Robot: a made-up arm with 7 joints.
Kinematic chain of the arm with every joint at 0, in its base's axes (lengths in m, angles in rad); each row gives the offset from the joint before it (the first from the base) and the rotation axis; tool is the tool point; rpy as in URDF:
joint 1: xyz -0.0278 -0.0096 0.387 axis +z
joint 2: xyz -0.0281 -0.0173 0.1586 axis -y
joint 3: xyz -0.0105 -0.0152 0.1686 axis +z
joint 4: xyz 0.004 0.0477 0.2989 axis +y
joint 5: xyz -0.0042 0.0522 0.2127 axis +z
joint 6: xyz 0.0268 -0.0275 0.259 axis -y
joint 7: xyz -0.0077 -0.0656 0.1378 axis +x
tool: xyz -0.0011 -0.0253 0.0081 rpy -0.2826 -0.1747 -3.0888
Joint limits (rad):
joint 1: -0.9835..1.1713
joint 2: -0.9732..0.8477
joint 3: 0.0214..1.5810
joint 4: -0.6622..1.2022
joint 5: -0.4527..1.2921
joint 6: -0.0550..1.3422
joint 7: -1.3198..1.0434
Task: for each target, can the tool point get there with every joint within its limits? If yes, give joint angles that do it. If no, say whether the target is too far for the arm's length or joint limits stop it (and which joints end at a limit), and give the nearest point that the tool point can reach.
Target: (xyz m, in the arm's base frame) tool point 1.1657 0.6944 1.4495
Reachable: no: too far | nearest point 0.7507 0.4496 1.1529 | short by 0.566 m
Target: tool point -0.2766 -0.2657 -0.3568
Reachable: no: joint limits stop it (at a limit: joint 1, joint 2, joint 3, joint 4, joint 5, joint 6) | nearest point 0.3191 -0.6386 0.4660 | short by 1.082 m
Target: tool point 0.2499 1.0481 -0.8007
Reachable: no: too far | nearest point 0.2170 0.7661 0.3679 | short by 1.203 m
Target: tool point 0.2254 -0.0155 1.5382
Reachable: yes | joints -0.7067 -0.1679 1.4247 0.3994 0.4061 0.7155 -0.3140
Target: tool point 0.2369 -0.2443 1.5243
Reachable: yes | joints 0.1619 -0.3035 1.2942 -0.3988 0.2185 0.4385 0.1964
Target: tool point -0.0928 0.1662 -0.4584
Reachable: no: joint limits stop it (at a limit: joint 1, joint 2, joint 4, joint 5, joint 6) | nearest point 0.2112 0.7440 0.3729 | short by 1.057 m
